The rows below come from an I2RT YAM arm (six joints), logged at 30 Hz.
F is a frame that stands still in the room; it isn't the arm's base.
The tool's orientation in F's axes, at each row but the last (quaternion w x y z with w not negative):
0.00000, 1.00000, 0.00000, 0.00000
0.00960, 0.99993, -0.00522, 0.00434
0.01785, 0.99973, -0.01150, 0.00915
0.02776, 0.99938, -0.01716, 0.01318
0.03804, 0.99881, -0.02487, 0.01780
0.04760, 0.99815, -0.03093, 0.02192
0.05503, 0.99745, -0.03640, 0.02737
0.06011, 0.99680, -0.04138, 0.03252
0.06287, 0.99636, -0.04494, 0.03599
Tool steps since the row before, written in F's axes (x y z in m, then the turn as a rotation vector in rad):
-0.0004, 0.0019, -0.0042, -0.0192, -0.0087, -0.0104
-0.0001, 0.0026, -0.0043, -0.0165, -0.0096, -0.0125
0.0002, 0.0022, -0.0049, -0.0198, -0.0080, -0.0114
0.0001, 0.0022, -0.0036, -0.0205, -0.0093, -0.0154
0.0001, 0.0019, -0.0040, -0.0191, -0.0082, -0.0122
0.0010, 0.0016, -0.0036, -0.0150, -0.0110, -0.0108
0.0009, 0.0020, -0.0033, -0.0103, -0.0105, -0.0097
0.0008, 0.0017, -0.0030, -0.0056, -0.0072, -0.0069
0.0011, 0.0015, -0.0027, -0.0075, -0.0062, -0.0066
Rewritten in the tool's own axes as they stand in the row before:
-0.0004, -0.0019, 0.0042, -0.0192, 0.0087, 0.0104
-0.0002, -0.0027, 0.0042, -0.0165, 0.0095, 0.0125
0.0001, -0.0024, 0.0048, -0.0198, 0.0081, 0.0113
-0.0001, -0.0024, 0.0035, -0.0206, 0.0092, 0.0154
-0.0001, -0.0022, 0.0038, -0.0191, 0.0082, 0.0121
0.0007, -0.0020, 0.0035, -0.0148, 0.0109, 0.0112
0.0006, -0.0024, 0.0031, -0.0101, 0.0101, 0.0103
0.0005, -0.0021, 0.0028, -0.0055, 0.0068, 0.0074
0.0008, -0.0019, 0.0026, -0.0074, 0.0060, 0.0068

